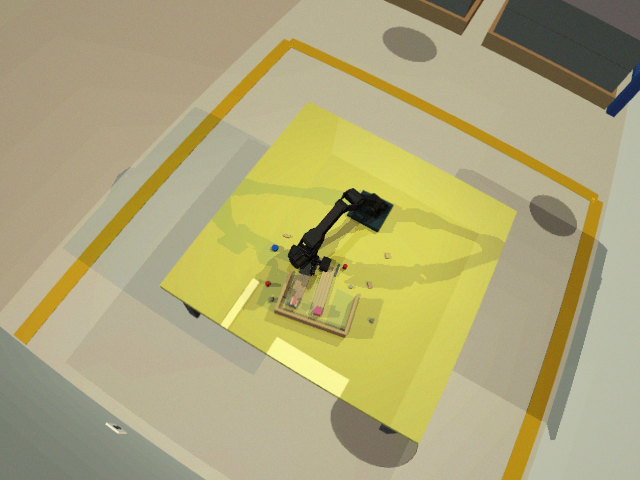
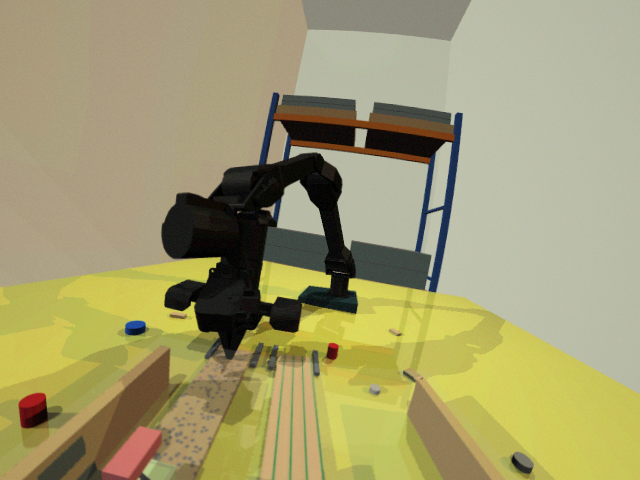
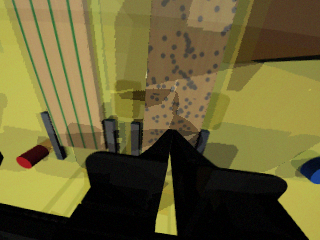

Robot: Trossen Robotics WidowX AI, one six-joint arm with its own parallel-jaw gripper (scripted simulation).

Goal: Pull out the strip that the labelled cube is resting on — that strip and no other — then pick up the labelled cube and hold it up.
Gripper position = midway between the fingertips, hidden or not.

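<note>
The gripper [image 2: 230, 357] is visible here, and image 3 likewise shows the gripper [image 3: 171, 133].
</note>
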